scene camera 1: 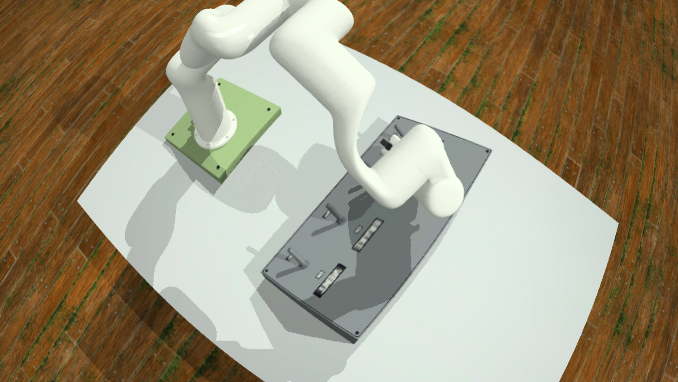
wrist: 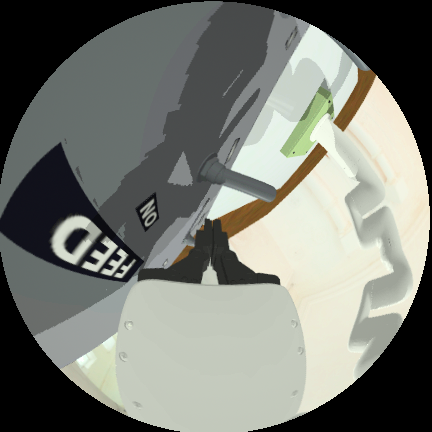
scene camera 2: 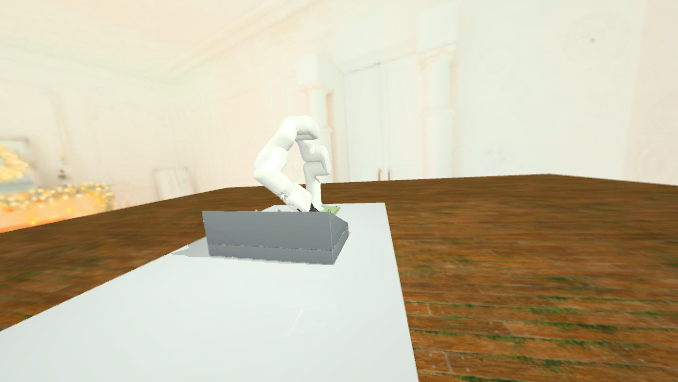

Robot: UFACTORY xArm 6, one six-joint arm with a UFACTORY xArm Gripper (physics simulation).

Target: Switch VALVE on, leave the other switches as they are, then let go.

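Places are measured from the arm's base along level axes (x ahead, y left, z up), in centimetres.
Pixels of known places: gripper, fingertip midpoint: [scene camera 1: 390,148] [wrist: 210,229]; arm's base, link origin: [scene camera 1: 215,129] [wrist: 318,126].
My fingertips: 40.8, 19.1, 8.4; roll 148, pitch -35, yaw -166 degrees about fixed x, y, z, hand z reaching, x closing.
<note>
For each thing: its middle in the pictures, then the offset to it from my fingertips, as dx, dy, dz.
- grey switch panel, body centre: [scene camera 1: 385,223] [scene camera 2: 280,231] +9.0, -12.9, -4.7
- VALVE lever, body centre: [scene camera 1: 401,133] -0.3, +4.9, +0.2
- FEED lever, body centre: [wrist: 244,183] +0.0, -7.1, +0.2
- FEED label, body centre: [wrist: 106,258] +8.2, -6.9, +1.3
The grey switch panel [scene camera 1: 345,300] [scene camera 2: 265,230] [wrist: 120,85] lies on the white table. The VALVE lever [scene camera 1: 398,131] shows in part near the panel's top corner in scene camera 1, leaning towards the edge on the OFF side; its base is hidden by the arm. My gripper [scene camera 1: 386,144] [scene camera 2: 313,207] [wrist: 210,229] is shut and empty, low at the panel's edge close to that lever. Whether it touches the lever cannot be told. The FEED lever [wrist: 237,182] stands just beyond the fingertips in the wrist view, with the FEED label [wrist: 95,250] and its ON label [wrist: 148,212] to the left.
Two more levers [scene camera 1: 335,214] [scene camera 1: 298,257] stand along the same edge of the panel, both leaning to the OFF side. The forearm and wrist hang over the panel and hide part of it. The green base plate [scene camera 1: 255,117] [wrist: 302,131] carries the arm.
</note>
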